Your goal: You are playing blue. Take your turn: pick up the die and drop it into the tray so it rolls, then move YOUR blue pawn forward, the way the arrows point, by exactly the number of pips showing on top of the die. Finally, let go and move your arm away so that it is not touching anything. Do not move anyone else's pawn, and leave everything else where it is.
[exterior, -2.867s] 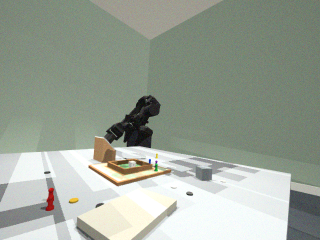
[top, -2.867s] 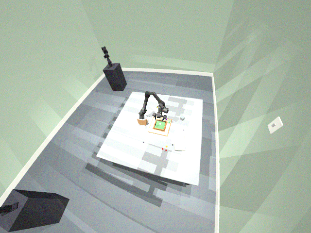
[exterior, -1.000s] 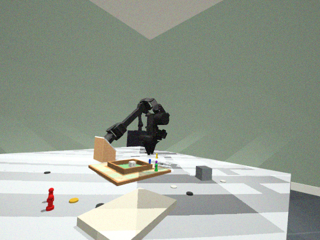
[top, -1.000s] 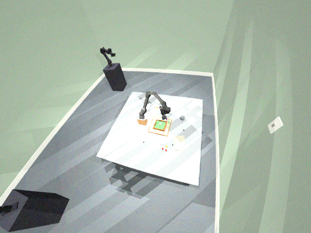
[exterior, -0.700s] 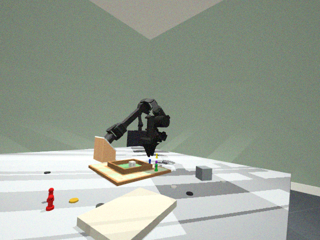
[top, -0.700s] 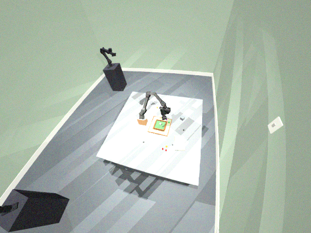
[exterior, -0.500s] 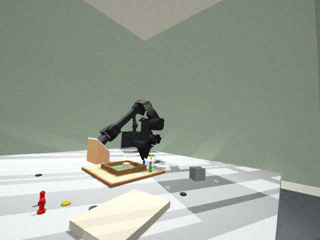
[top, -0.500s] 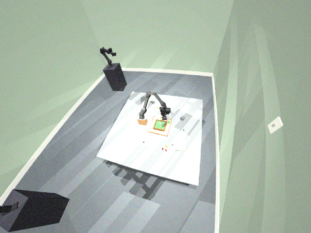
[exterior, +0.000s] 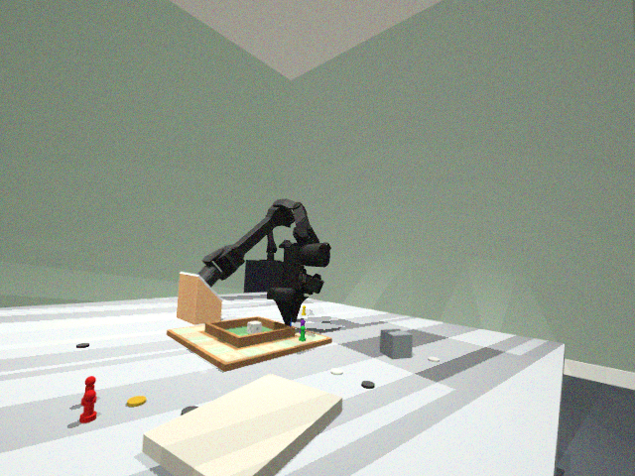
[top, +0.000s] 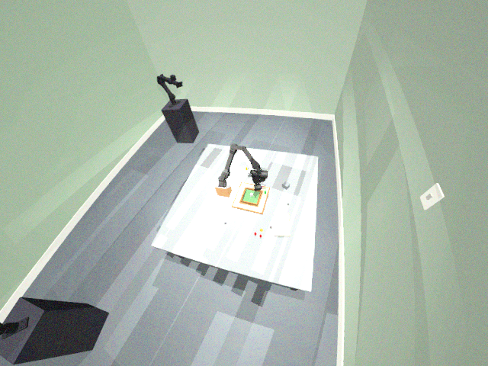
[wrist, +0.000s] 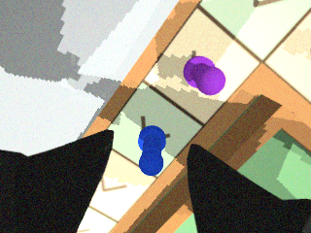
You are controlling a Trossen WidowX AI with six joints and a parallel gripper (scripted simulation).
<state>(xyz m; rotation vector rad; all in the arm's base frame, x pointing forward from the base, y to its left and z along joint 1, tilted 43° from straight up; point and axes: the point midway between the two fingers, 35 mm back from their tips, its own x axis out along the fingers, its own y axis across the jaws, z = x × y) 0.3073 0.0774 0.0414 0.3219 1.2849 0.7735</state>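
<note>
Now: gripper tip 4 cm short of the purple pawn. From my gripper tip the other things lie so: blue pawn right at my gripper tip; white die 4 cm behind, 9 cm to the right; green pawn 9 cm ahead, 5 cm to the right.
</note>
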